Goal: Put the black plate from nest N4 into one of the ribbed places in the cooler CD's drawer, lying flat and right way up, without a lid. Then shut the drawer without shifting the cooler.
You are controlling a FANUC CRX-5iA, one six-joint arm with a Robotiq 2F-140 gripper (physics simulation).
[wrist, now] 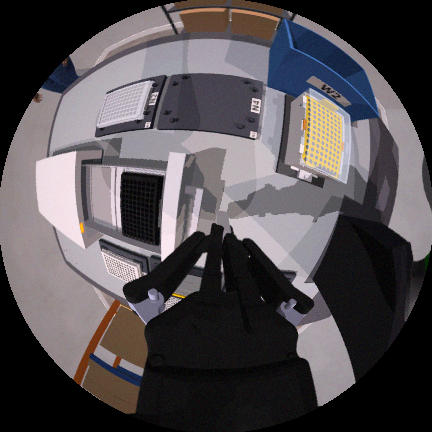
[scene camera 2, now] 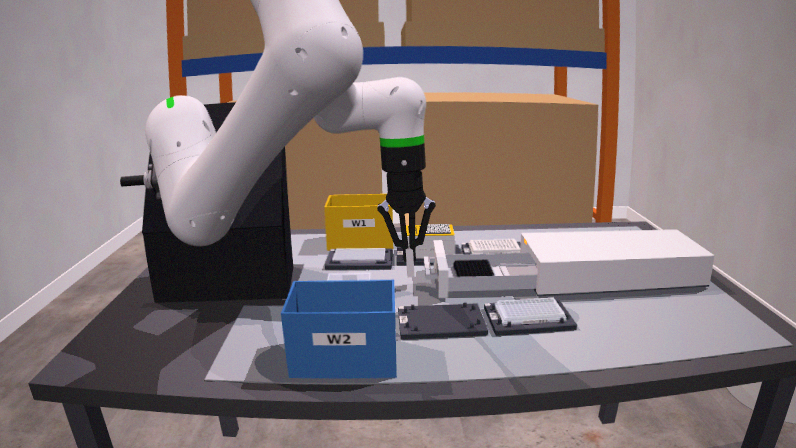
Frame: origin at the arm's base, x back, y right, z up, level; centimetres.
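Seen in the pictures: gripper, fingertip midpoint: (wrist: pixel 220 218) (scene camera 2: pixel 410 275).
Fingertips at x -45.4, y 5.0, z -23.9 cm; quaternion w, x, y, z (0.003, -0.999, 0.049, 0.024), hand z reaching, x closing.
Observation:
Pixels of each thing's top centre, then the offset from my fingertips to it. "spot": a spot on its surface instead.
- black plate, top centre: (wrist: pixel 135 210) (scene camera 2: pixel 474 269) dy +0.2, dx -14.7, dz +0.4 cm
- Nest N4, top centre: (wrist: pixel 209 95) (scene camera 2: pixel 441 313) dy +19.6, dx -3.1, dz -0.5 cm
- handle, surface spot: (wrist: pixel 196 207) spot: dy +2.1, dx -3.4, dz +1.8 cm
- blue bin W2, top centre: (scene camera 2: pixel 340 295) dy +30.2, dx +16.0, dz +9.3 cm
- yellow bin W1, top centre: (scene camera 2: pixel 359 200) dy -33.1, dx +9.1, dz +9.3 cm
- clear plate, top centre: (scene camera 2: pixel 530 307) (wrist: pixel 118 102) dy +21.5, dx -20.6, dz +0.0 cm
- yellow-topped rack, top centre: (wrist: pixel 333 134) (scene camera 2: pixel 348 284) dy +15.3, dx +14.4, dz +5.1 cm
- white plate, top centre: (scene camera 2: pixel 494 244) (wrist: pixel 119 270) dy -16.9, dx -24.6, dz +0.0 cm
The black plate (scene camera 2: pixel 473 268) (wrist: pixel 141 207) lies flat, without a lid, in the open drawer (scene camera 2: pixel 490 282) (wrist: pixel 171 195) of the white cooler CD (scene camera 2: pixel 623 272) (wrist: pixel 57 195). It is near the drawer's front panel; the ribs under it are hidden. Nest N4 (scene camera 2: pixel 442 321) (wrist: pixel 210 105) is bare. My gripper (scene camera 2: pixel 410 269) (wrist: pixel 220 218) is shut and empty, pointing down, outside the drawer on the side of its front panel and handle (wrist: pixel 196 207). Whether the fingers touch the handle is not clear.
The blue bin W2 (scene camera 2: pixel 339 358) (wrist: pixel 320 65) stands at the front, the yellow bin W1 (scene camera 2: pixel 358 236) at the back. Nest N2 holds a clear plate (scene camera 2: pixel 531 310) (wrist: pixel 127 105). A yellow-topped rack (wrist: pixel 324 135) is beside W2. A white plate (scene camera 2: pixel 492 245) (wrist: pixel 121 265) lies behind the drawer.

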